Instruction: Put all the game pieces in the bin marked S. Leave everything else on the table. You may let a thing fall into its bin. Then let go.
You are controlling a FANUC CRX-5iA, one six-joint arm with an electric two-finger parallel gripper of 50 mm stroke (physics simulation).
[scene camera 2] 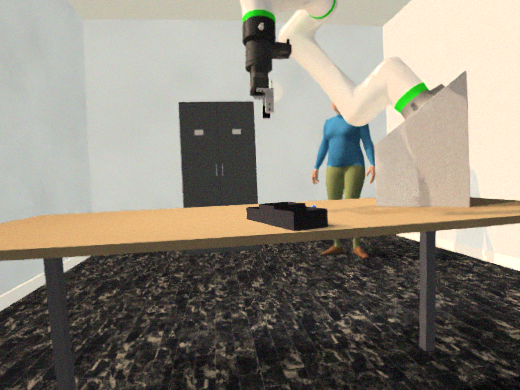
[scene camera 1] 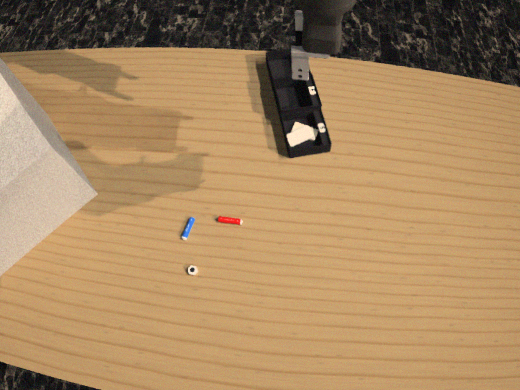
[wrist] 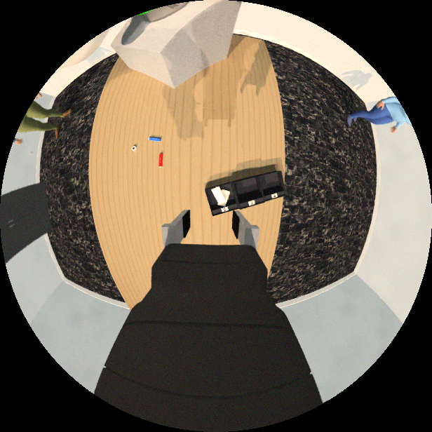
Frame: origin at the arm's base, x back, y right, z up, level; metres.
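Seen in the pictures: gripper, fingertip midpoint: (scene camera 2: pixel 267 115) (scene camera 1: pixel 302 61); arm's base, origin of the base link: (scene camera 2: pixel 425 114).
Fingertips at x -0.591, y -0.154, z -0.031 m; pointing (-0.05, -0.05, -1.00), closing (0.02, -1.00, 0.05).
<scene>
Offsets run from my fingertips to a thing's top centre. "spot": to the spot under its first point. Level surfaces: height alone.
My gripper (scene camera 1: pixel 299 44) (scene camera 2: pixel 266 109) (wrist: pixel 210 218) is open and empty, high above the table, beside the black three-part bin in the wrist view. Two white game pieces, one {dx -0.008, dy -0.033, dz -0.259 m} (scene camera 1: pixel 301 136) (wrist: pixel 218 195) in front and one {dx -0.018, dy -0.049, dz -0.271 m} (scene camera 1: pixel 298 125) (wrist: pixel 226 195) partly behind it, lie touching or overlapping in the bin's end compartment {spot: dx -0.033, dy -0.003, dz -0.265 m} (scene camera 1: pixel 310 150) (wrist: pixel 210 203), the one nearest the table's middle. Its label {dx -0.050, dy -0.053, dz -0.257 m} (scene camera 1: pixel 321 128) (wrist: pixel 224 209) looks like an S but is blurred. Their upper faces look plain white. No game piece shows on the table.
A blue battery {dx +0.176, dy +0.182, dz -0.275 m} (scene camera 1: pixel 188 228) (wrist: pixel 155 139), a red battery {dx +0.099, dy +0.155, dz -0.275 m} (scene camera 1: pixel 230 220) (wrist: pixel 160 160) and a white nut {dx +0.152, dy +0.258, dz -0.276 m} (scene camera 1: pixel 192 270) (wrist: pixel 134 148) lie apart on the table {dz -0.285 m} (scene camera 1: pixel 375 275). The other two compartments show dark insides. The grey robot pedestal (scene camera 1: pixel 35 185) (scene camera 2: pixel 425 165) (wrist: pixel 175 60) stands on the table.
</scene>
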